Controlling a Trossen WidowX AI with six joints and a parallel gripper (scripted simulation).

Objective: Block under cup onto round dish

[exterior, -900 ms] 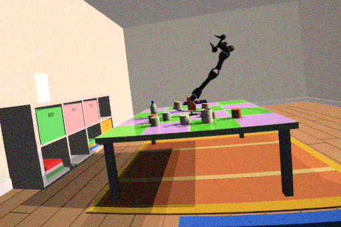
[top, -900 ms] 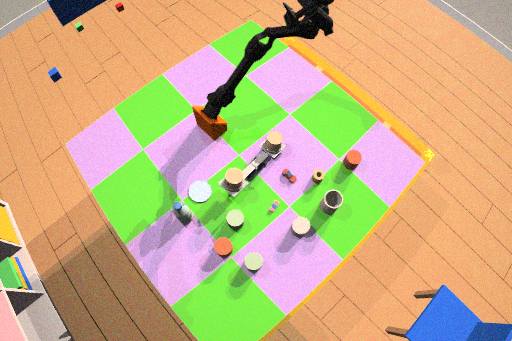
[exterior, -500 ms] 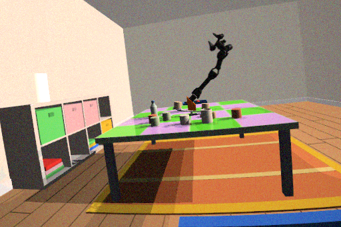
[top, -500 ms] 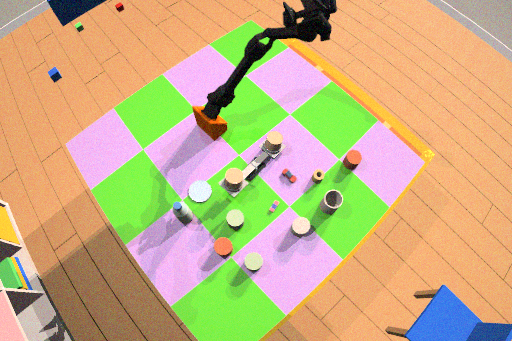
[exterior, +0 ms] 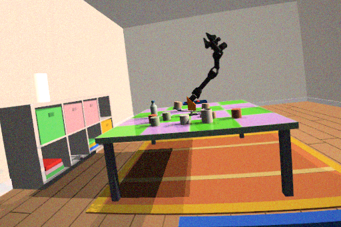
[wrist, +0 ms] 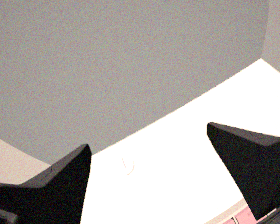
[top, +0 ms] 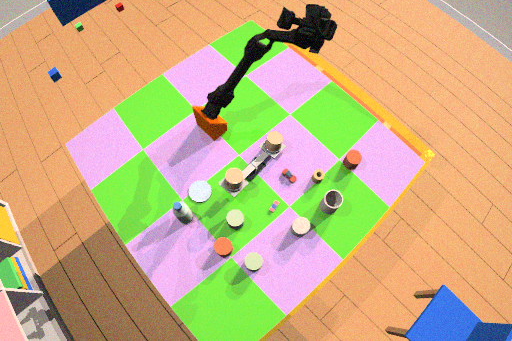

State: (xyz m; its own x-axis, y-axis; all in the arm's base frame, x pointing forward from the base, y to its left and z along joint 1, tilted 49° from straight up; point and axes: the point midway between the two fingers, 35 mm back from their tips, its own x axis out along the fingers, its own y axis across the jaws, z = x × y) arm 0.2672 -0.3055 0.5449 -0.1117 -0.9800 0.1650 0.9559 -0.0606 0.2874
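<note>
My gripper tip is 2 cm short of the tan cup, 5 cm to the left of it and 67 cm above it. Also, from my gripper tip: toy car (17 cm ahead, 12 cm to the right, 71 cm below); grey block (2 cm ahead, 7 cm to the right, 69 cm below); small grey balance (4 cm ahead, 21 cm to the right, 70 cm below).
</note>
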